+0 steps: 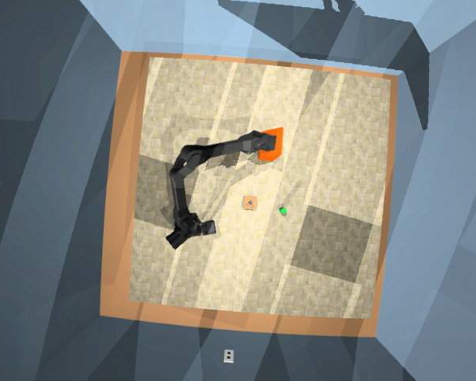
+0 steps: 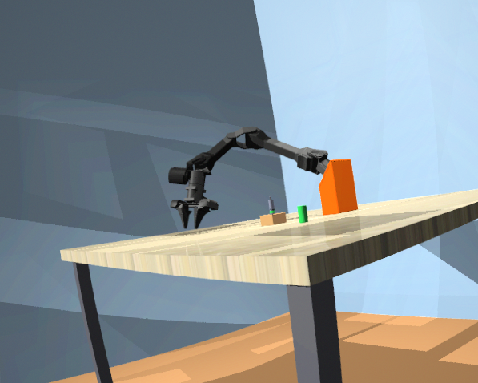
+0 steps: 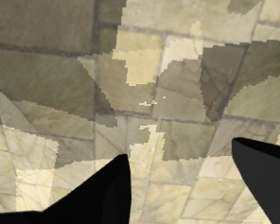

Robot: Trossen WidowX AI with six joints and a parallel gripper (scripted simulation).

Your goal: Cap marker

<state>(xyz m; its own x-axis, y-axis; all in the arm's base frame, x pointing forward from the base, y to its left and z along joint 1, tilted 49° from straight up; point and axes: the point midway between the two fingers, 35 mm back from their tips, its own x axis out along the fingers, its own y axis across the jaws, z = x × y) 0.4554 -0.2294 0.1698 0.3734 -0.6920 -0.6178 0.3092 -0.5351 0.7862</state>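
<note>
Right now the green cap is 170 mm behind my gripper tip and 400 mm to the left of it. The rest, counted from my gripper tip: brown holder block: 180 mm behind, 240 mm to the left.
</note>
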